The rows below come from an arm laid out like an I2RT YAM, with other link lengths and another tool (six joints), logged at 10 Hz.
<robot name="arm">
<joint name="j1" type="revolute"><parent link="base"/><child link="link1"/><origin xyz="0 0 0.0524"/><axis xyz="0 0 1"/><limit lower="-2.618" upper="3.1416"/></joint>
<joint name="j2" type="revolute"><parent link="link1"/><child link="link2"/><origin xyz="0.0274 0.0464 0.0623" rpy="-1.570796 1.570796 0"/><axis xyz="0 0 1"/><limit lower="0" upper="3.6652"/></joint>
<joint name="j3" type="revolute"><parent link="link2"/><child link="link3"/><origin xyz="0 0.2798 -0.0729" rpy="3.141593 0 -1.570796"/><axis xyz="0 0 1"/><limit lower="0" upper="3.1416"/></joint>
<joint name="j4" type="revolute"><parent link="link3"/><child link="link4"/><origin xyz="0.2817 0.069 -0.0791" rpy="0 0 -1.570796"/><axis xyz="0 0 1"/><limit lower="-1.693" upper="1.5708"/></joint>
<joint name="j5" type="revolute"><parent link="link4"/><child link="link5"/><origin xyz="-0.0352 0.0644 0.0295" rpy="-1.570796 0 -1.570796"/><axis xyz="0 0 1"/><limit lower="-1.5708" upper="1.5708"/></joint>
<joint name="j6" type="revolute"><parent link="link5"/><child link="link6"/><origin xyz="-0.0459 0 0.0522" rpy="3.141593 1.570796 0"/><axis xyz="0 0 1"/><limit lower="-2.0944" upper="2.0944"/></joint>
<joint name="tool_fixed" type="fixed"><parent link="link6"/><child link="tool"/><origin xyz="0.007 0.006 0.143" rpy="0.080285 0 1.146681"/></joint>
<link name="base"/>
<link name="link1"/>
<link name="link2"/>
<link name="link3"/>
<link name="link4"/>
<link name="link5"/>
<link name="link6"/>
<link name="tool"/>
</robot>
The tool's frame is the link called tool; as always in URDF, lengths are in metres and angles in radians.
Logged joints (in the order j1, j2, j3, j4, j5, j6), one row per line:
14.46 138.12 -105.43 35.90 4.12 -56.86
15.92 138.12 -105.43 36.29 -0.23 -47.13
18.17 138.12 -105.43 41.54 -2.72 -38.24
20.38 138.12 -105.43 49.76 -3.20 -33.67
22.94 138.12 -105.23 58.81 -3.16 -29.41
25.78 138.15 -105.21 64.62 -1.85 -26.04
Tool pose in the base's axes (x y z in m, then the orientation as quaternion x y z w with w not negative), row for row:
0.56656 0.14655 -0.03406 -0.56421 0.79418 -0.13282 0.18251
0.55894 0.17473 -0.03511 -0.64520 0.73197 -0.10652 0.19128
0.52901 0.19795 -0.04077 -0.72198 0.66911 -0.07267 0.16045
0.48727 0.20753 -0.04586 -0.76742 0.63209 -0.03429 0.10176
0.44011 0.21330 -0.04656 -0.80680 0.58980 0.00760 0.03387
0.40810 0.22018 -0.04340 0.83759 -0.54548 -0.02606 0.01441
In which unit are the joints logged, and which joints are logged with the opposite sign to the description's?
The joints are logged in degrees. Opposite sign: j3, j4, j6.
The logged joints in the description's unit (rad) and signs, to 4 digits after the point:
0.2524 2.4106 1.8401 -0.6266 0.0719 0.9924
0.2779 2.4106 1.8401 -0.6334 -0.0040 0.8226
0.3171 2.4106 1.8401 -0.7250 -0.0475 0.6674
0.3557 2.4106 1.8401 -0.8685 -0.0559 0.5877
0.4004 2.4106 1.8366 -1.0264 -0.0552 0.5133
0.4499 2.4112 1.8363 -1.1278 -0.0323 0.4545

